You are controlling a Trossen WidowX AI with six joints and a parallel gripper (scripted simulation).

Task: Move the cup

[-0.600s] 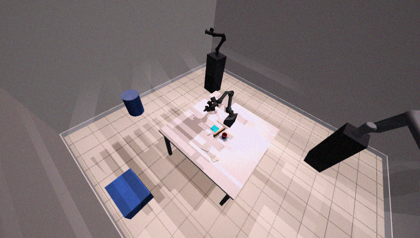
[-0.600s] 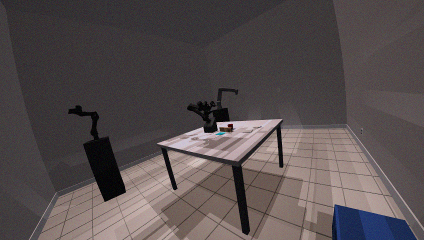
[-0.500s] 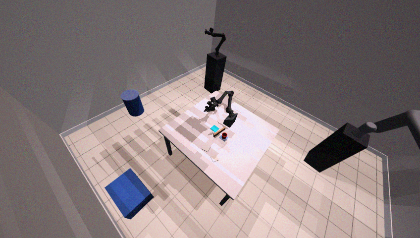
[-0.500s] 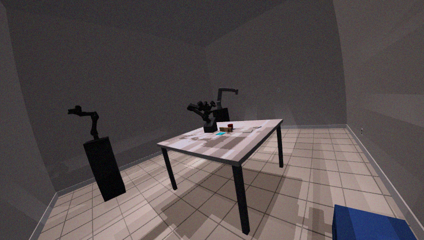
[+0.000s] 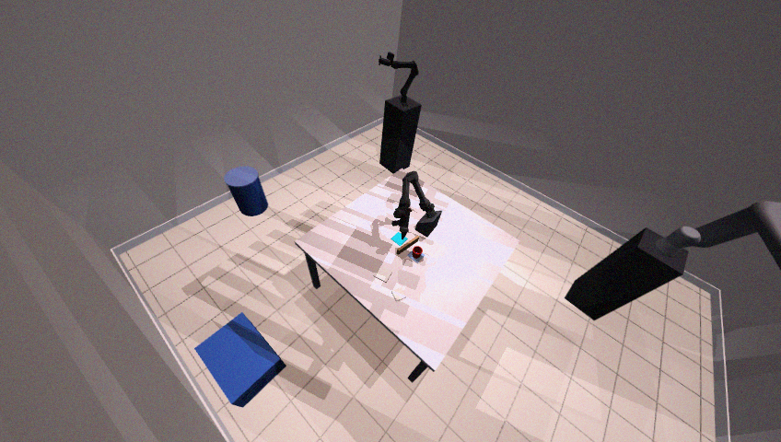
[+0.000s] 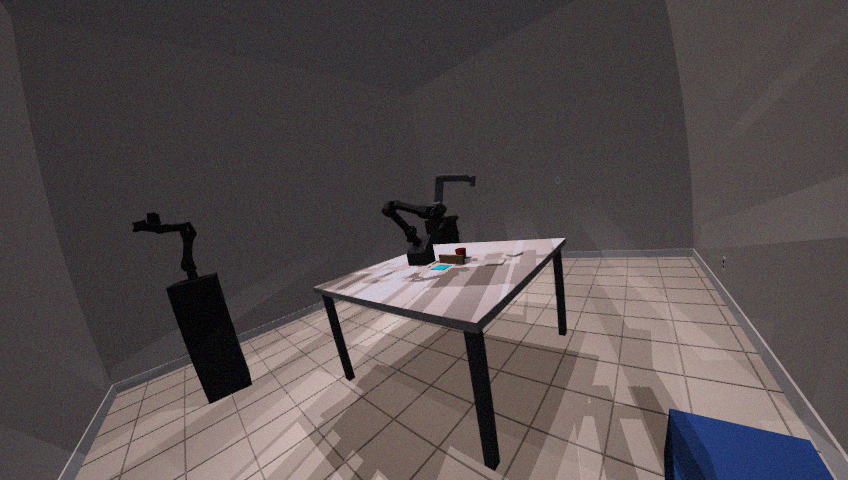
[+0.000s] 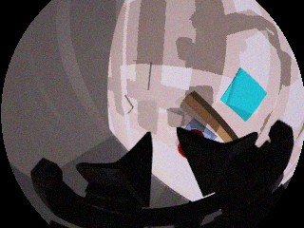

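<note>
My gripper tip is 14 cm above the red cup, 10 cm to the right of it and 8 cm past it. Also, from my gripper tip: brown wooden bar 16 cm below, 9 cm behind; cyan pad 19 cm below, 10 cm behind, 9 cm to the right.
</note>
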